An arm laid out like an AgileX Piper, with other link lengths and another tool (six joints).
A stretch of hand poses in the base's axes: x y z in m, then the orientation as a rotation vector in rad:
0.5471, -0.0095, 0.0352, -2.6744, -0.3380, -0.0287
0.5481, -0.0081, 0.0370, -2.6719, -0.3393, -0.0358
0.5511, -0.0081, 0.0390, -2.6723, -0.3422, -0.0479
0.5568, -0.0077, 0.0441, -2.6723, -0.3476, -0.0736
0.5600, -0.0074, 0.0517, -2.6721, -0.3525, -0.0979
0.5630, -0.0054, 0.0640, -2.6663, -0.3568, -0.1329
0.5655, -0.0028, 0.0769, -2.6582, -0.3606, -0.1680
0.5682, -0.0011, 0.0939, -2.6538, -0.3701, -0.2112
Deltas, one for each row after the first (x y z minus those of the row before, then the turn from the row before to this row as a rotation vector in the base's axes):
0.0010, 0.0014, 0.0018, 0.0029, -0.0050, 0.0000
0.0030, 0.0000, 0.0020, 0.0002, -0.0090, 0.0000
0.0057, 0.0004, 0.0051, 0.0012, -0.0190, -0.0004
0.0032, 0.0003, 0.0076, 0.0011, -0.0179, -0.0005
0.0030, 0.0020, 0.0123, 0.0071, -0.0249, -0.0019
0.0025, 0.0026, 0.0129, 0.0091, -0.0248, -0.0020
0.0027, 0.0017, 0.0170, 0.0044, -0.0319, 0.0000

